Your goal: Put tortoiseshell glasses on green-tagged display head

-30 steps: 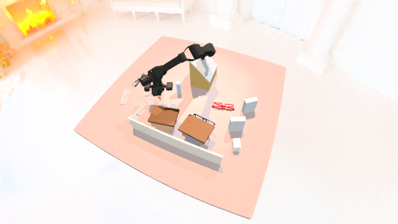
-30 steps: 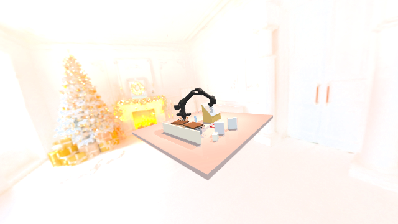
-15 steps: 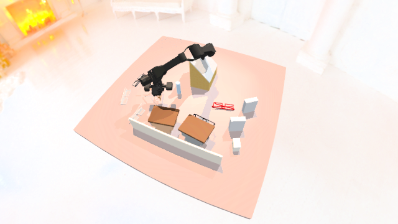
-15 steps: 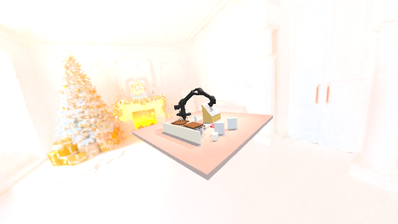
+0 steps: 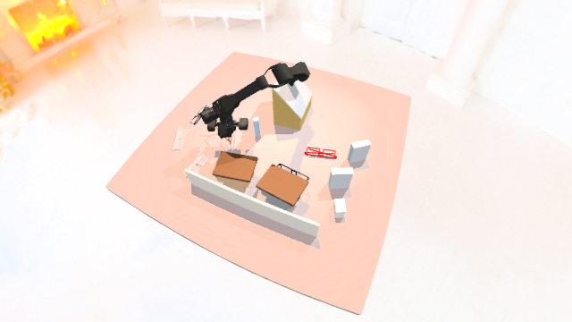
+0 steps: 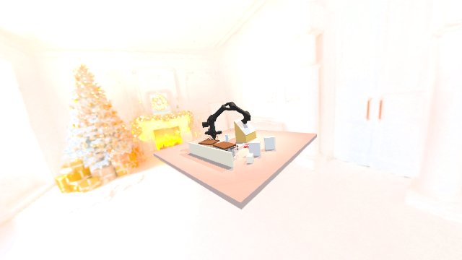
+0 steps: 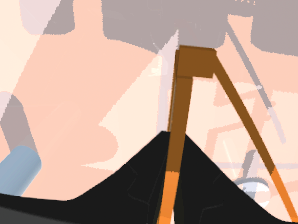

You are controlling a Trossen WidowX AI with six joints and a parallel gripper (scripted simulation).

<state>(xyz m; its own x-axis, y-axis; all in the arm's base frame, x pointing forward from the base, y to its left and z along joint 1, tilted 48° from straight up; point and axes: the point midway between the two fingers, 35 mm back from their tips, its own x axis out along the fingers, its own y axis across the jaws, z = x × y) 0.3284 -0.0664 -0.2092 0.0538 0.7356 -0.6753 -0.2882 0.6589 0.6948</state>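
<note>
The white post lies 90 mm to the right of my gripper tip, 60 mm behind it and 30 mm below it. The rest, counted from my gripper tip: low white wall (300 mm ahead, 200 mm to the left); then pale blue cylinder (100 mm behind, 90 mm to the left, 10 mm below).
</note>
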